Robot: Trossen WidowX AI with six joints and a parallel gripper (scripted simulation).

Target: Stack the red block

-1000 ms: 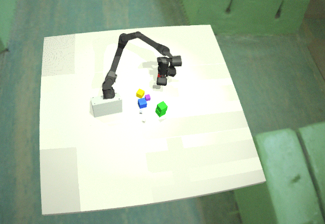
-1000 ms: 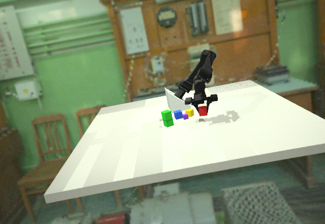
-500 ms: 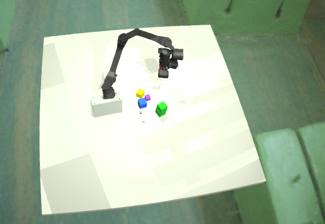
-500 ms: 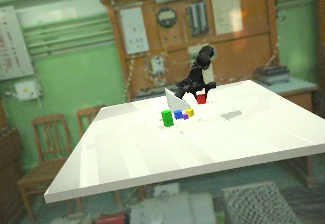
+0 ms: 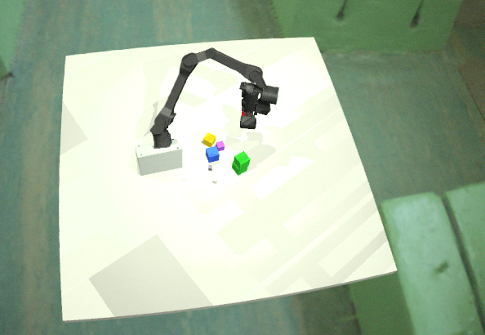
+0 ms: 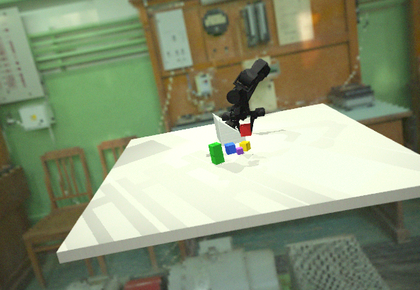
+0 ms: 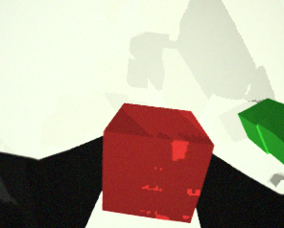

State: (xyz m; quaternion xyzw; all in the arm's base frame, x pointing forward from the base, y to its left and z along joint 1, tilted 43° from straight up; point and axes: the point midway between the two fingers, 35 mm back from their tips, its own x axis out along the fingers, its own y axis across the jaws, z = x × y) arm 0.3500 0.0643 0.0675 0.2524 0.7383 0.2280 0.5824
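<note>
Now: gripper tip 140 mm past the blue block, 110 mm above it and 90 mm to the left of it. Also, from my gripper tip: small purple block: 110 mm below, 100 mm behind, 50 mm to the right; red block: 10 mm above; yellow block: 150 mm behind, 110 mm below, 20 mm to the right.
</note>
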